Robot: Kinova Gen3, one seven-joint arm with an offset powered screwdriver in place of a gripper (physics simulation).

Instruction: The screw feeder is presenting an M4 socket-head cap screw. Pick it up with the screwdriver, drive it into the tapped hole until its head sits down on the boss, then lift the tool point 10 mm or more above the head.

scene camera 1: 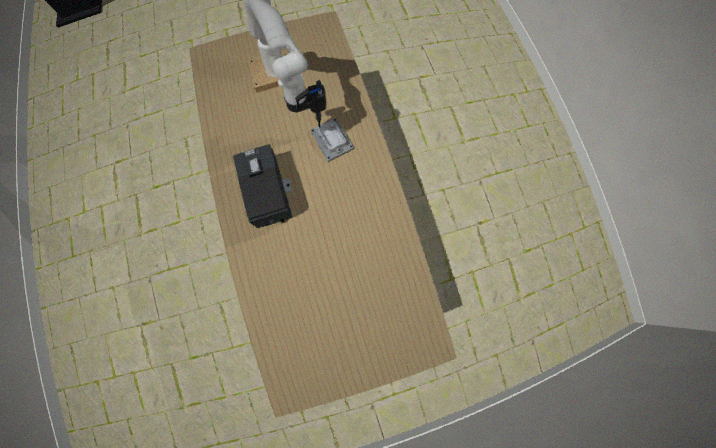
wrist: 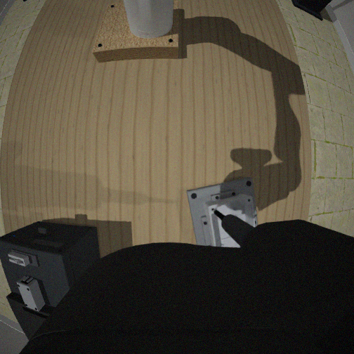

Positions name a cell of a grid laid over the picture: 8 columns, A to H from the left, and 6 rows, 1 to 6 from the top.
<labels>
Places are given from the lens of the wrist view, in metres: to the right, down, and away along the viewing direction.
flat base plate (wrist: E4): 0.04, 0.05, 0.33
</labels>
